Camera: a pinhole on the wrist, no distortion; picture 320 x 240 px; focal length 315.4 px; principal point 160.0 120.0 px. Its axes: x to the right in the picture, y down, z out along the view. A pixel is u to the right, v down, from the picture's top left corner.
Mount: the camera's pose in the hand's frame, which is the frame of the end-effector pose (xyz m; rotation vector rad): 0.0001 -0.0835 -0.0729 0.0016 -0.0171 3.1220
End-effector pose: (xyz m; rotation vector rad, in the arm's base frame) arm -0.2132 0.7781 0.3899 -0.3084 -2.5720 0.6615
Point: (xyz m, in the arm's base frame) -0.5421 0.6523 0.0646
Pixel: 90 52
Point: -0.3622 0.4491 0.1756
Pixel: 200 193
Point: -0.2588 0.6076 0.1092
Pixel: 263 57
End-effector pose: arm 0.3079 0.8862 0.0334 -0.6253 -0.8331 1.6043
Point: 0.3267 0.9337 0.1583
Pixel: 37 192
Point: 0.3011 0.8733 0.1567
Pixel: 172 136
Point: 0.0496 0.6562 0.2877
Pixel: 272 82
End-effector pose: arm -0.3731 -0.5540 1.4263 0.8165 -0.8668 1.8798
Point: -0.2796 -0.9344 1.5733
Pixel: 218 50
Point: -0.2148 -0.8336 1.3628
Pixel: outside the picture
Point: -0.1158 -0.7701 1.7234
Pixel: 128 212
